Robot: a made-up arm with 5 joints.
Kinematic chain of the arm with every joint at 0, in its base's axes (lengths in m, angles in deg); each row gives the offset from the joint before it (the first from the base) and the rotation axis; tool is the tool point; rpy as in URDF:
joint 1: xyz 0.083 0 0.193 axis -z
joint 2: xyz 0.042 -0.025 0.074 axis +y
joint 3: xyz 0.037 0 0.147 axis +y
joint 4: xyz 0.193 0 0.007 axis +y
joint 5: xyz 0.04 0.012 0 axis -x
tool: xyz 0 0 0 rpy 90 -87.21 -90
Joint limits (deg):
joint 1: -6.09..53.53
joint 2: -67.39..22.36
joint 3: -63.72..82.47
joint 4: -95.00..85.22
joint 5: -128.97..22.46
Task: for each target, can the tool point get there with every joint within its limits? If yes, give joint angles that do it. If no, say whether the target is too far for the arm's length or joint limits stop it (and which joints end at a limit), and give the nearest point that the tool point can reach.
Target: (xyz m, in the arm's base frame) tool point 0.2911 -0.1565 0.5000
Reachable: yes | joints 34.08 -13.81 -2.05 -17.40 -81.31
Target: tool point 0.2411 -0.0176 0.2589
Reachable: yes | joints 1.66 -21.06 62.15 71.28 -59.56
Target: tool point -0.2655 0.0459 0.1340
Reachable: no: joint limits stop it (at a limit: joint 2, joint 3, joint 4) | nearest point -0.1547 0.0313 0.4697 | short by 0.354 m
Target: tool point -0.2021 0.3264 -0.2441
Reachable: no: too far | nearest point 0.1493 -0.0060 0.1687 | short by 0.636 m
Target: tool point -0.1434 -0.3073 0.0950
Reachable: no: joint limits stop it (at a limit: joint 1, joint 2) | nearest point 0.1419 -0.1015 0.1563 | short by 0.357 m
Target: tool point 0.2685 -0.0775 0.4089
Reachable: yes | joints 18.96 -41.84 46.70 -30.06 -9.07
